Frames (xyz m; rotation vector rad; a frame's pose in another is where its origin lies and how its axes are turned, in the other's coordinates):
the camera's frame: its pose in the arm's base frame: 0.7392 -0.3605 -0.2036 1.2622 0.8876 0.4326
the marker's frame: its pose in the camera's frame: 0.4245 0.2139 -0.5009 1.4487 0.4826 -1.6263
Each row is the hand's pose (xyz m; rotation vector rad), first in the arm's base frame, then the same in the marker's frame.
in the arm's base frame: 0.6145 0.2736 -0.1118 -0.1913 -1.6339 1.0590
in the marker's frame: -0.0224 -0.0744 0.0224 0.4667 0.7353 -1.0117
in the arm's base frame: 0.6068 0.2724 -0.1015 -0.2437 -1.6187 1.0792
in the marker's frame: -0.0213 -0.0872 0.0205 0.4869 0.7473 -0.9648
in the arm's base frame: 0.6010 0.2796 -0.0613 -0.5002 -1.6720 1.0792
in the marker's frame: -0.0289 -0.1194 -0.0041 0.4319 0.7867 -0.7406
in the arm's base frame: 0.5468 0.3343 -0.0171 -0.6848 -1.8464 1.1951
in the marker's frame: 0.0237 -0.1709 -0.0538 0.3468 0.6341 -0.5339
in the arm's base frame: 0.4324 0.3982 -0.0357 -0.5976 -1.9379 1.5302
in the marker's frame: 0.1507 -0.2077 -0.0598 0.4277 0.3257 -0.4949
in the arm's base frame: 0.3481 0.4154 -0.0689 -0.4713 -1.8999 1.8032
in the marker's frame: 0.2358 -0.2277 -0.0304 0.5532 0.1160 -0.5012
